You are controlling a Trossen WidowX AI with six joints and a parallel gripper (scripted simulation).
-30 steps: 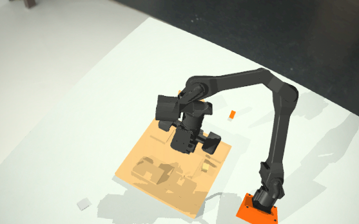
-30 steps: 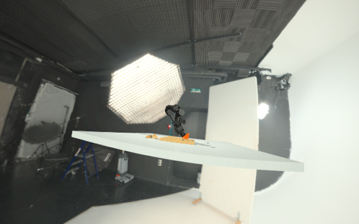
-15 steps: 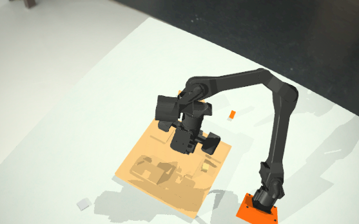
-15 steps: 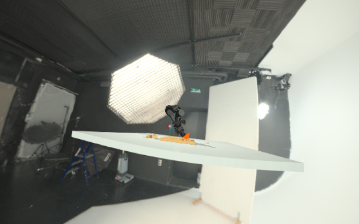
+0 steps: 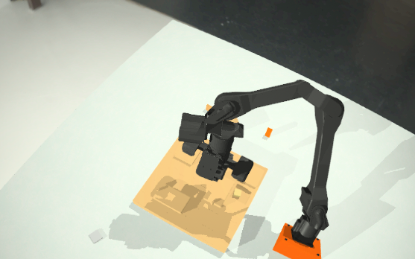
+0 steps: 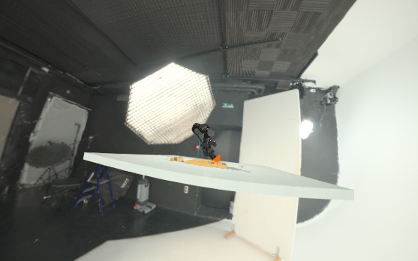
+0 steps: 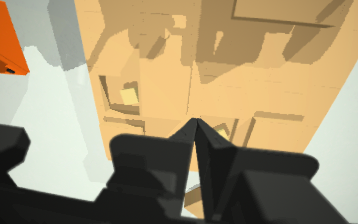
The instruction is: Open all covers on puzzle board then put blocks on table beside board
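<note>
Now: the tan puzzle board 1 cm ahead of my gripper tip, 3 cm to the left of it and 4 cm below it. From my gripper tip the other things lie so: orange block 10 cm behind, 24 cm to the right, 5 cm below; then tan bar 10 cm ahead, 24 cm to the right, 5 cm below; then tan box 3 cm ahead, 21 cm to the right, 5 cm below.
</note>
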